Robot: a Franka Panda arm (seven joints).
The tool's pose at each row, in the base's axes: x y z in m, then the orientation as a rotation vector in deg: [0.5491 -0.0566 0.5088 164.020 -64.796 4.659]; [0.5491 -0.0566 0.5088 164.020 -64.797 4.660]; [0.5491 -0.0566 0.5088 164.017 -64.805 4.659]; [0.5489 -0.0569 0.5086 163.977 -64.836 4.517]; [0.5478 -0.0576 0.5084 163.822 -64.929 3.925]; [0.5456 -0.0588 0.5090 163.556 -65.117 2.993]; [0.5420 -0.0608 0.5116 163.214 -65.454 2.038]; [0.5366 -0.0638 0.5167 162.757 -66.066 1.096]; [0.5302 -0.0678 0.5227 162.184 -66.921 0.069]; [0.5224 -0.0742 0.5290 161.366 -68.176 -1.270]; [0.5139 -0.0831 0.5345 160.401 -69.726 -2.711]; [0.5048 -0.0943 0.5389 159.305 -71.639 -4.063]
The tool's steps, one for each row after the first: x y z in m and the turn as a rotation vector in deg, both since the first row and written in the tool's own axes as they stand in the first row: [0.0000 0.0000 0.0000 0.001 0.000 0.001]; [0.0000 0.0000 0.0000 0.000 0.000 0.006]; [0.0000 0.0003 0.0002 -0.062 -0.075 0.031]; [-0.0003 0.0016 0.0004 -0.321 -0.387 0.109]; [-0.0010 0.0040 -0.0001 -0.731 -0.880 0.262]; [-0.0021 0.0080 -0.0027 -1.160 -1.386 0.523]; [-0.0036 0.0141 -0.0076 -1.591 -1.890 0.979]; [-0.0052 0.0216 -0.0135 -2.056 -2.447 1.610]; [-0.0060 0.0319 -0.0195 -2.661 -3.181 2.537]; [-0.0058 0.0444 -0.0245 -3.293 -3.985 3.680]; [-0.0045 0.0589 -0.0282 -3.862 -4.762 5.082]
